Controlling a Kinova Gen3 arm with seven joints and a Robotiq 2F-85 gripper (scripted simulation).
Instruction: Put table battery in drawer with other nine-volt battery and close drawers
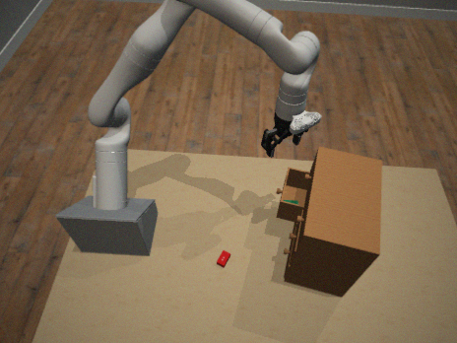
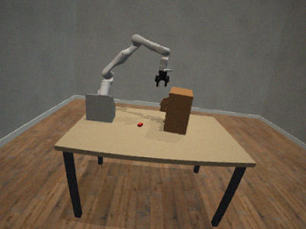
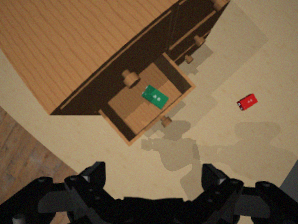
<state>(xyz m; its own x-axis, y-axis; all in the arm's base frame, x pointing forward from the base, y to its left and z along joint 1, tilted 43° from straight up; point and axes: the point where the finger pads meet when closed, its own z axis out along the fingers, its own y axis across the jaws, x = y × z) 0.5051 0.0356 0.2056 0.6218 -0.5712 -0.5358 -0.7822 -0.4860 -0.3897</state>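
Now: hand 14 cm past the red nine-volt battery, 22 cm to the left of it and 30 cm above it. The rest, counted from my hand: green nine-volt battery: 6 cm ahead, 7 cm to the right, 19 cm below.
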